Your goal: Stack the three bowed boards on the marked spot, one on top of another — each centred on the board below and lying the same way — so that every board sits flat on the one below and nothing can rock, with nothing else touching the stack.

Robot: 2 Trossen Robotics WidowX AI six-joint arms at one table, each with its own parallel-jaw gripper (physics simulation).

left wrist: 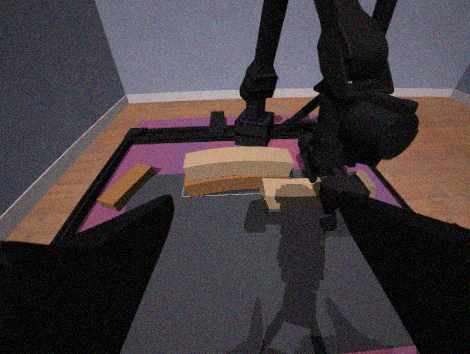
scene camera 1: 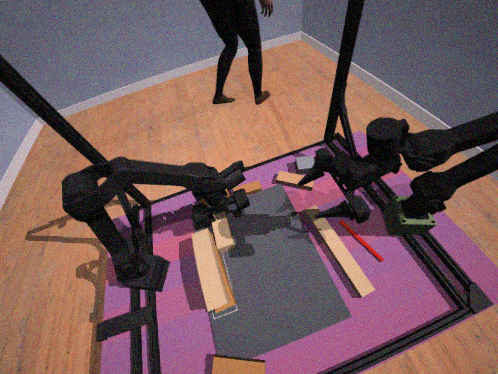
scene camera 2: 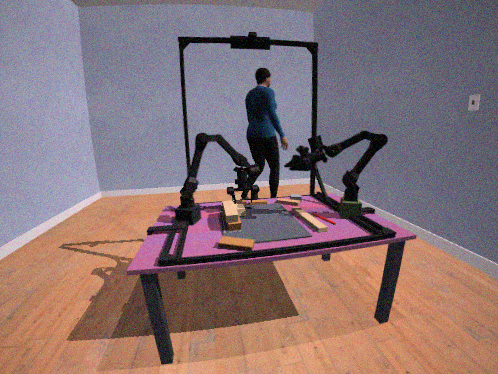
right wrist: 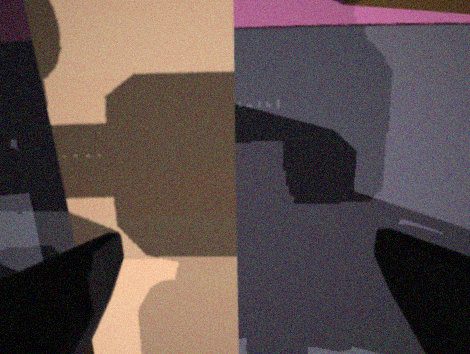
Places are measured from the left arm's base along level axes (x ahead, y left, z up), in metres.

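Pixels of known places: left gripper, fingertip midpoint: (left wrist: 256,201) (scene camera 1: 306,200) (scene camera 2: 286,167); right gripper, fingertip midpoint: (left wrist: 319,196) (scene camera 1: 227,215) (scene camera 2: 243,203) (right wrist: 249,243); left arm's base at its link origin: (scene camera 1: 414,209) (scene camera 2: 350,200); right arm's base at its link origin: (left wrist: 255,116) (scene camera 1: 139,269) (scene camera 2: 187,206).
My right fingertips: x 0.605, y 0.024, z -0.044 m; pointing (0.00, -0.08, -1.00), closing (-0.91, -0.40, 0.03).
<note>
For each thing: its top centre in the pictures, then the offset to it from my right fingertips. Level surfaces: height alone.
- orange bowed board at its top centre: (left wrist: 235,169) (scene camera 1: 212,269) (scene camera 2: 230,212) dz +0.007, dx +0.010, dy +0.192 m
- pale bowed board at its top centre: (left wrist: 239,153) (scene camera 1: 206,263) (scene camera 2: 229,204) dz +0.047, dx +0.020, dy +0.185 m
- pale board at its top centre: (right wrist: 139,253) (left wrist: 320,178) (scene camera 1: 216,214) (scene camera 2: 237,199) dz +0.020, dx +0.033, dy +0.007 m
- long pale plank at its top centre: (scene camera 1: 336,245) (scene camera 2: 307,216) dz -0.026, dx -0.375, dy +0.077 m
- red rod at its top centre: (scene camera 1: 360,239) (scene camera 2: 323,217) dz -0.042, dx -0.458, dy +0.047 m
- dark mat at its surface level: dz -0.042 m
- orange block at its top centre: (left wrist: 125,180) (scene camera 1: 237,372) (scene camera 2: 236,240) dz -0.017, dx -0.103, dy +0.434 m
On the marked outline (scene camera 1: 225,316) (left wrist: 220,196), an orange bowed board (scene camera 1: 231,302) (scene camera 2: 234,226) (left wrist: 225,185) lies under a pale bowed board (scene camera 1: 207,270) (scene camera 2: 230,211) (left wrist: 237,163), both arching upward. Another pale board (scene camera 1: 223,235) (left wrist: 291,188) (right wrist: 150,50) lies beside the stack's far end; whether it touches is unclear. My right gripper (scene camera 1: 221,212) (scene camera 2: 243,195) (right wrist: 249,243) is open and empty over that board; in the right wrist view the board lies toward the left finger. My left gripper (scene camera 1: 307,199) (scene camera 2: 289,164) (left wrist: 256,201) is open and empty, raised at the right.
A long pale plank (scene camera 1: 345,257) (scene camera 2: 311,220) and a red rod (scene camera 1: 361,241) (scene camera 2: 325,218) lie right of the dark mat (scene camera 1: 280,300) (scene camera 2: 280,227). An orange block (scene camera 1: 237,365) (scene camera 2: 236,243) (left wrist: 127,186) lies in front. Blocks (scene camera 1: 250,188) (scene camera 1: 295,180) (scene camera 1: 305,163) lie at the back.
</note>
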